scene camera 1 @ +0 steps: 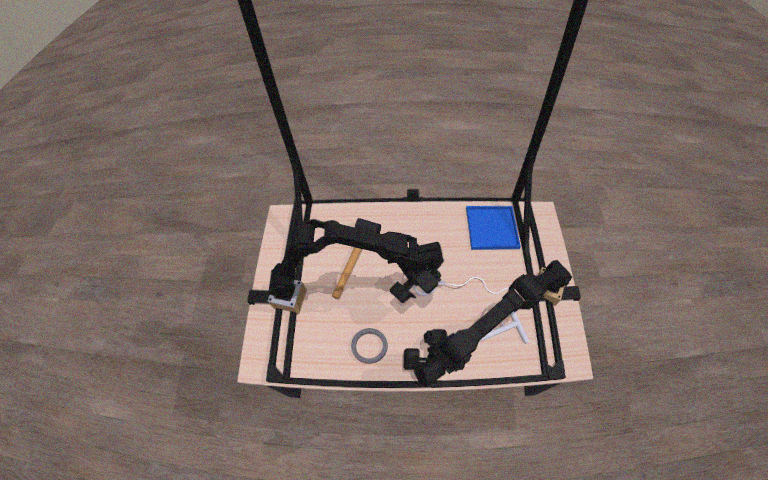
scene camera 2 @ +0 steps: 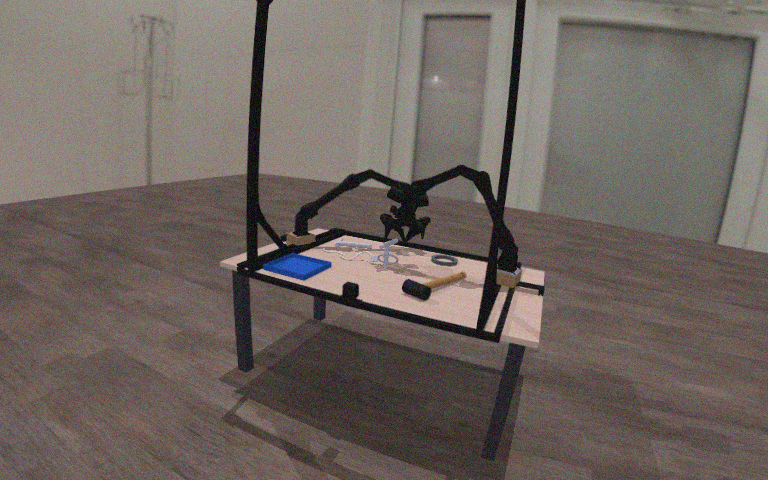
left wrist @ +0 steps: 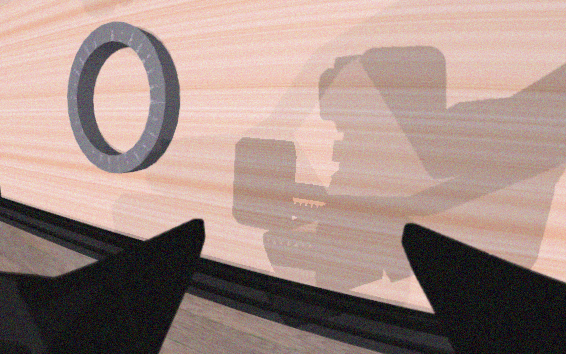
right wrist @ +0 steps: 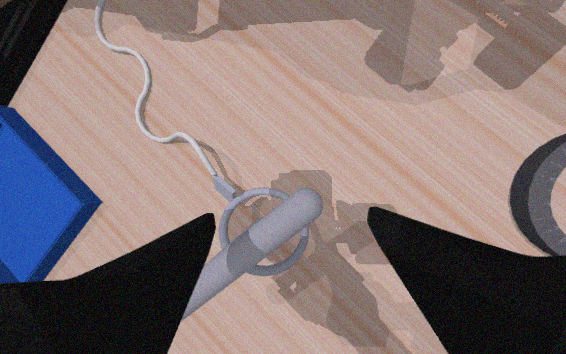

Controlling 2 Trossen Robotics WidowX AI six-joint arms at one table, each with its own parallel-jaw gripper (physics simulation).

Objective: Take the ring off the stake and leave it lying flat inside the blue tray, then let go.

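Frame: origin at the left arm's base, x ahead, y left, z up, level; millimetres.
Seen in the pictures: left gripper, between the fingertips: (scene camera 1: 423,361) (scene camera 2: 413,241) (left wrist: 304,231); right gripper, between the fingertips: (scene camera 2: 394,240) (right wrist: 292,217); left arm's base, origin of its link: (scene camera 2: 301,233); right arm's base, origin of its link: (scene camera 1: 284,291) (scene camera 2: 507,269).
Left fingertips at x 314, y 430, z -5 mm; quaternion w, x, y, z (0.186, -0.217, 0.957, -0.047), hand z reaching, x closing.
Pixels of each thing's middle, then the offset from my left fingertips to it. "spot": a spot on its surface instead.
- light grey stake, middle of its body: (right wrist: 265,225) (scene camera 2: 387,260) 108 mm ahead, 262 mm right, 27 mm down
- thin light grey ring, a spot on its surface: (right wrist: 224,215) spot: 82 mm ahead, 289 mm right, 9 mm down
- white cord, a spot on its surface: (right wrist: 145,75) spot: 108 mm back, 338 mm right, 46 mm down
- small connector, a spot on its surface: (right wrist: 224,186) spot: 55 mm ahead, 283 mm right, 19 mm down
- blue tray, middle of its body: (right wrist: 12,204) (scene camera 2: 297,265) (scene camera 1: 492,226) 40 mm back, 601 mm right, 41 mm down
- thick dark grey ring, middle of its body: (left wrist: 118,100) (scene camera 1: 369,345) (scene camera 2: 444,260) 187 mm ahead, 17 mm left, 44 mm down
- second T-shaped grey piece, middle of its body: (scene camera 1: 500,334) (scene camera 2: 354,243) 200 mm back, 197 mm right, 42 mm down
- mallet, middle of its body: (scene camera 1: 353,258) (scene camera 2: 440,282) 388 mm ahead, 249 mm right, 32 mm down
A light grey stake (scene camera 2: 386,255) (right wrist: 285,220) stands upright with a crossbar on top. A thin light grey ring (scene camera 2: 397,259) (right wrist: 224,215) encircles its post, low down. The crossbar hides part of the ring. A white cord (right wrist: 142,75) with a small connector (right wrist: 224,186) reaches the ring. My right gripper (right wrist: 292,217) is open and empty above the stake, the crossbar's end between its fingers in view. The blue tray (scene camera 1: 492,227) (scene camera 2: 300,264) (right wrist: 35,200) is empty. My left gripper (left wrist: 304,231) is open and empty above the table edge.
A thick dark grey ring (scene camera 1: 353,345) (scene camera 2: 444,264) (left wrist: 157,100) (right wrist: 540,200) lies loose. A second T-shaped grey piece (scene camera 1: 519,330) (scene camera 2: 353,244) lies beyond the cord. A mallet (scene camera 1: 346,274) (scene camera 2: 416,289) lies beneath the right arm. Black frame bars border the table.
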